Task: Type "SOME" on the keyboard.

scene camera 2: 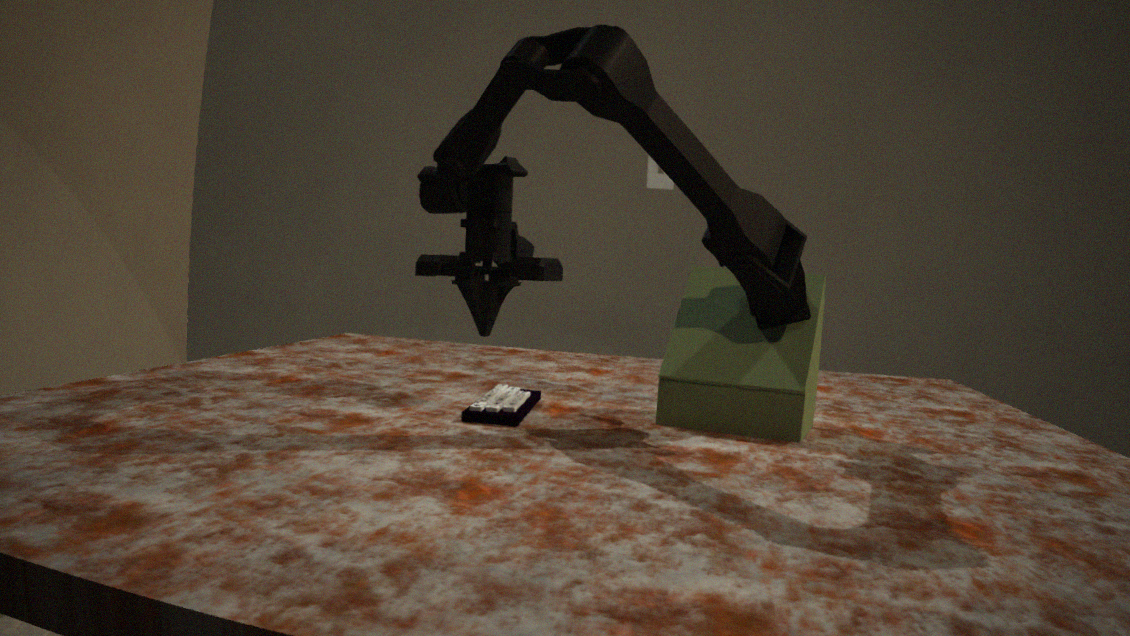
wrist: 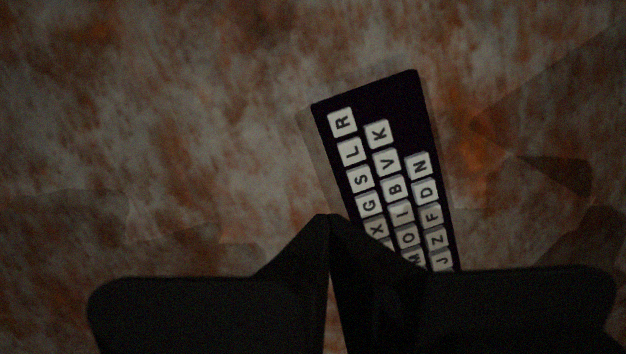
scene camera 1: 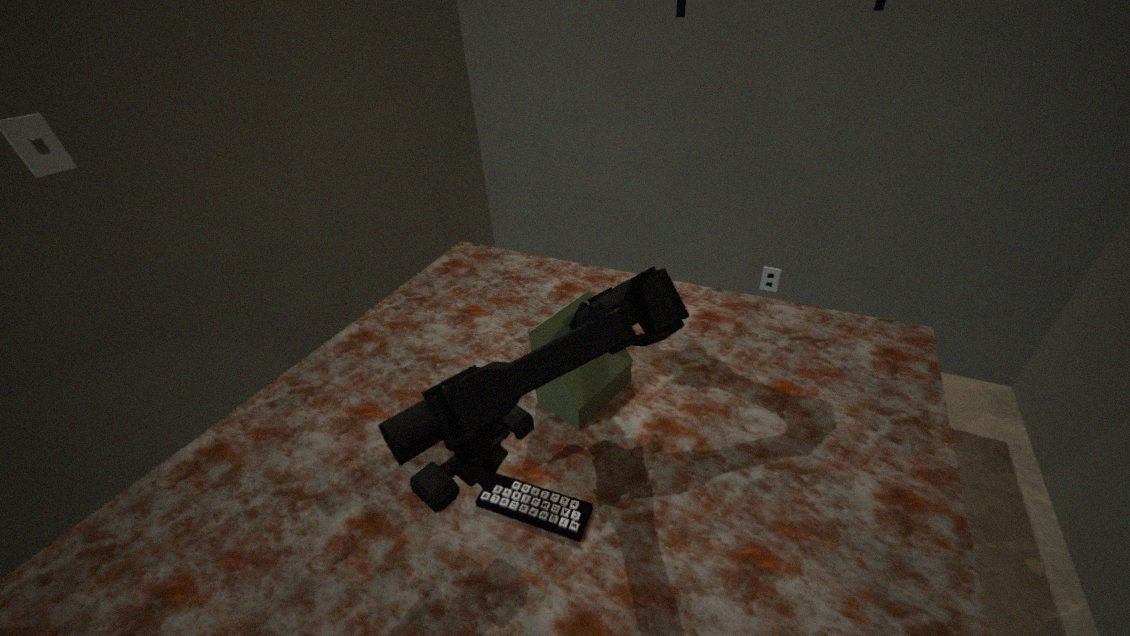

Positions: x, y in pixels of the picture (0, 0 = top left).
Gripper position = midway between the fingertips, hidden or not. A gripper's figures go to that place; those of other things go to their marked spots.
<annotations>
The gripper (scene camera 2: 484, 336) is 1.01 m from the lens. A black keyboard (scene camera 2: 486, 409): 0.87 m from the lens.
</annotations>
